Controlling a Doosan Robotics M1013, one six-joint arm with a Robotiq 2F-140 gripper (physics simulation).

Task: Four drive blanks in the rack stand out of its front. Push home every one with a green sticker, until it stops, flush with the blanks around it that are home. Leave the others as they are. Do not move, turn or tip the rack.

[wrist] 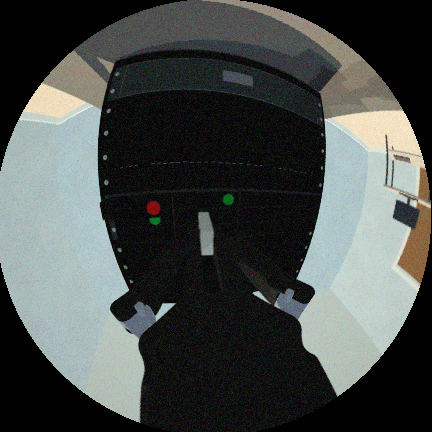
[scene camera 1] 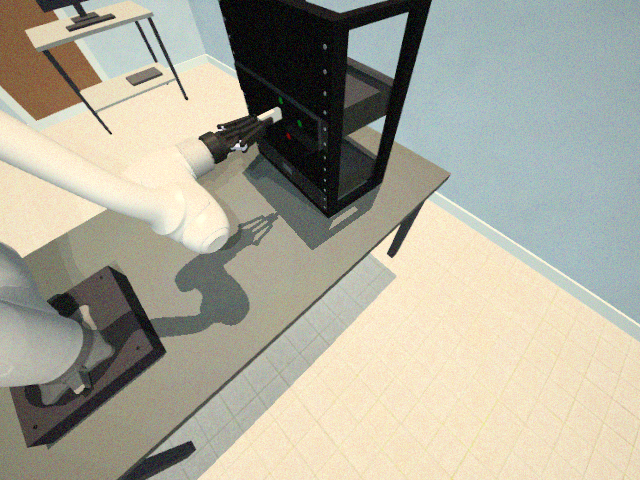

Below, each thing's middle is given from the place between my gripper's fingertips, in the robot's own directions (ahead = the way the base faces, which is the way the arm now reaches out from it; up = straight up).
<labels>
Right now my hand is 16 cm short of the black rack [scene camera 1: 299, 63], 4 cm to the right of it and 5 cm above it.
</labels>
